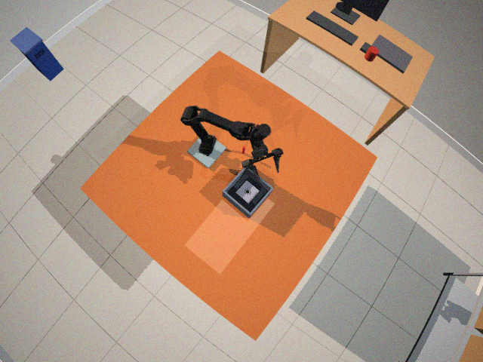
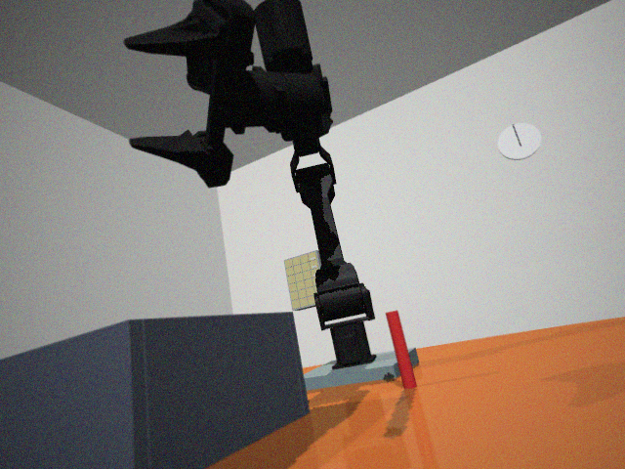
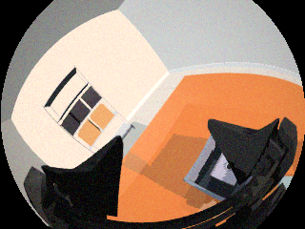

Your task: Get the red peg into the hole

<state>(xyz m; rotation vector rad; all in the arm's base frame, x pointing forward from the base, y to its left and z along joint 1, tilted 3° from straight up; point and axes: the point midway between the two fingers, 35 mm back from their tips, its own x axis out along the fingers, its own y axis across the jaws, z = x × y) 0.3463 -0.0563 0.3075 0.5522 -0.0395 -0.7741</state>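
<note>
Now: gripper tip 260 mm above the red peg, 200 mm past it and 170 mm to the right of it. Also, from my gripper tip: box: 270 mm below, 60 mm behind, 40 mm to the right; light grey plate: 260 mm below, 60 mm behind, 40 mm to the right.
</note>
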